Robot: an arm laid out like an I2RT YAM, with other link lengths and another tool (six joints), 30 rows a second.
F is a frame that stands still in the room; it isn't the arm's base.
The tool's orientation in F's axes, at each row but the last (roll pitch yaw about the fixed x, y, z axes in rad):
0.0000, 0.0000, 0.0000
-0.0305, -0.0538, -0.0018
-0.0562, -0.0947, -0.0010
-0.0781, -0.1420, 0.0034
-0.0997, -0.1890, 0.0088
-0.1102, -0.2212, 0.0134
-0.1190, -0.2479, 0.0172
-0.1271, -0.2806, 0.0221
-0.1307, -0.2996, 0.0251
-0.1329, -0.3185, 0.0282
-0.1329, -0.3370, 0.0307
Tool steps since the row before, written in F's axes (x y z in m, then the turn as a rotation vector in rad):
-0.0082, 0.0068, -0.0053, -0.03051, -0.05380, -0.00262
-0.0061, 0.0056, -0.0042, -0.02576, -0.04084, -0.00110
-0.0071, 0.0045, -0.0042, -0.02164, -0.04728, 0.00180
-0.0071, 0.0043, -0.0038, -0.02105, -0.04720, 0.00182
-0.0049, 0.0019, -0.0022, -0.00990, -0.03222, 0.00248
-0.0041, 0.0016, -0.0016, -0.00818, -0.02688, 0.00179
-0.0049, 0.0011, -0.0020, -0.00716, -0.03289, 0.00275
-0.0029, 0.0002, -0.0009, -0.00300, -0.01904, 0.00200
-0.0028, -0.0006, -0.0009, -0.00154, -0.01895, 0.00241
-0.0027, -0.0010, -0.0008, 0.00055, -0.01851, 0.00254
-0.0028, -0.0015, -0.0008, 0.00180, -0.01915, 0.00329
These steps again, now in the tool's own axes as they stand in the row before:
-0.0082, 0.0068, -0.0053, -0.03051, -0.05380, -0.00262
-0.0063, 0.0057, -0.0037, -0.02571, -0.04088, -0.00096
-0.0075, 0.0047, -0.0033, -0.02133, -0.04744, 0.00117
-0.0076, 0.0045, -0.0024, -0.02074, -0.04736, 0.00111
-0.0052, 0.0021, -0.0010, -0.00954, -0.03240, 0.00113
-0.0043, 0.0017, -0.0005, -0.00794, -0.02700, 0.00065
-0.0052, 0.0013, -0.0006, -0.00681, -0.03307, 0.00064
-0.0030, 0.0003, 0.0000, -0.00273, -0.01918, 0.00044
-0.0030, -0.0005, -0.0001, -0.00121, -0.01912, 0.00041
-0.0028, -0.0009, 0.0000, 0.00082, -0.01867, -0.00007
-0.0029, -0.0014, 0.0000, 0.00223, -0.01939, 0.00014

